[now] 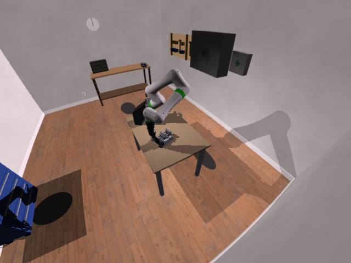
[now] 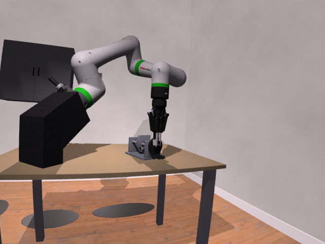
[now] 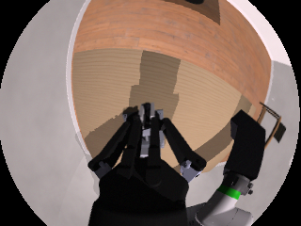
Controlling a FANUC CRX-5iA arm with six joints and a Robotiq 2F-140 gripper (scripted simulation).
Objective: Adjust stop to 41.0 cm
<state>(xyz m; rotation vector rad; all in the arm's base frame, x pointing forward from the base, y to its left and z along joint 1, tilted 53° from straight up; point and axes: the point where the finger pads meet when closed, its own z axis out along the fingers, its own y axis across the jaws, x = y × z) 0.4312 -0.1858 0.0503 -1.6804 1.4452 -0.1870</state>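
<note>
Right now the black handwheel is 20 mm to the left of my hand and 20 mm below it. Round my hand: grey stop: 140 mm to the left, 30 mm below, 30 mm behind.
</note>
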